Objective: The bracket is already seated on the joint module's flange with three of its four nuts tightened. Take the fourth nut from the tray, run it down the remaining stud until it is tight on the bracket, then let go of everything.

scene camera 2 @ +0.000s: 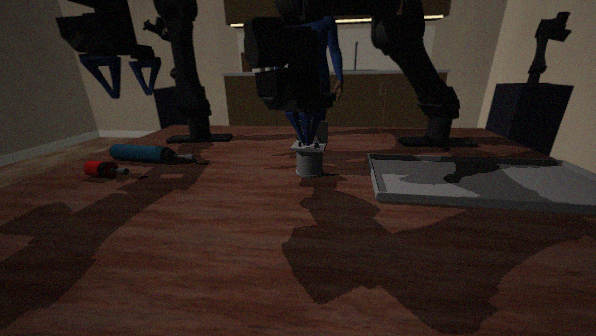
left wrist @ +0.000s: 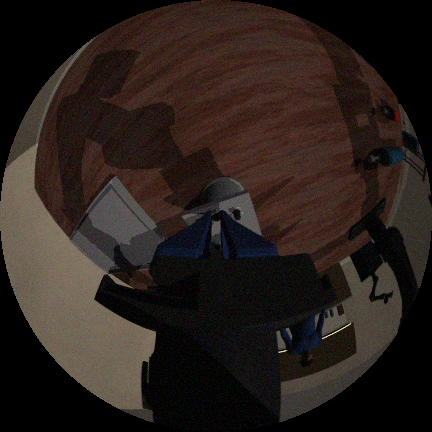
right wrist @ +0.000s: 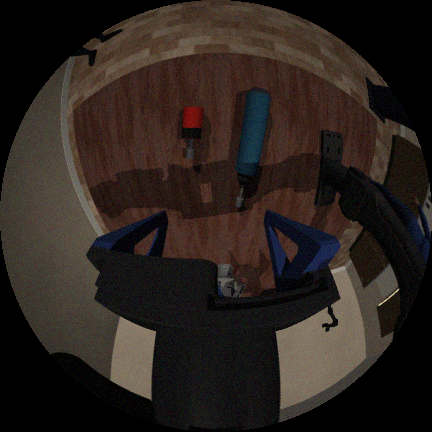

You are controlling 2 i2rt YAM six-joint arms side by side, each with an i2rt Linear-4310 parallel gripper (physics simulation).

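Frame: origin at the left arm's base, x back, y right, z up, level; centimetres.
Seen in the pictures: left gripper, between the fingertips: (scene camera 2: 307,144) (left wrist: 215,215); right gripper, between the fingertips: (scene camera 2: 133,96) (right wrist: 215,215); left arm's base, origin of its link: (scene camera 2: 435,143); right arm's base, origin of its link: (scene camera 2: 200,139) (left wrist: 368,217) (right wrist: 328,169).
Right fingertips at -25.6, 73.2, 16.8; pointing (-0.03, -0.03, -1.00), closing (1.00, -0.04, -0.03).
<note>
Offsets run from my right fingertips to a thing's top centre, as dx, dy, dz. "spot": to the spot under its first point.
The grey joint module @(+0.8, -37.2, -9.3) (scene camera 2: 309,165) (left wrist: 223,187) (right wrist: 225,270) stands upright on the table, with the light grey bracket (scene camera 2: 323,131) (left wrist: 251,217) on its top. One dark nut on a stud @(-0.8, -35.3, -9.3) (left wrist: 237,214) shows to the right of the fingertips in the left wrist view. My left gripper (scene camera 2: 304,144) (left wrist: 215,215) points down at the bracket, its fingers closed around a small dark nut @(-2.1, -36.8, -9.0) (left wrist: 216,217) at a stud. The fingers hide part of the bracket and the other studs. My right gripper (scene camera 2: 133,95) (right wrist: 215,215) is open and empty, high above the table. The tray @(-2.0, -71.4, -15.2) (scene camera 2: 420,190) (left wrist: 95,222) lies to the right of the module in the scene view.
A tool with a thick teal handle @(spot: +4.0, +4.9, -14.0) (scene camera 2: 140,153) (left wrist: 395,156) (right wrist: 254,132) and a shorter red one @(-4.4, +6.7, -13.3) (scene camera 2: 93,169) (left wrist: 397,115) (right wrist: 193,117) lie on the table at the left of the scene view. A person in blue (left wrist: 306,334) stands behind the table.
</note>
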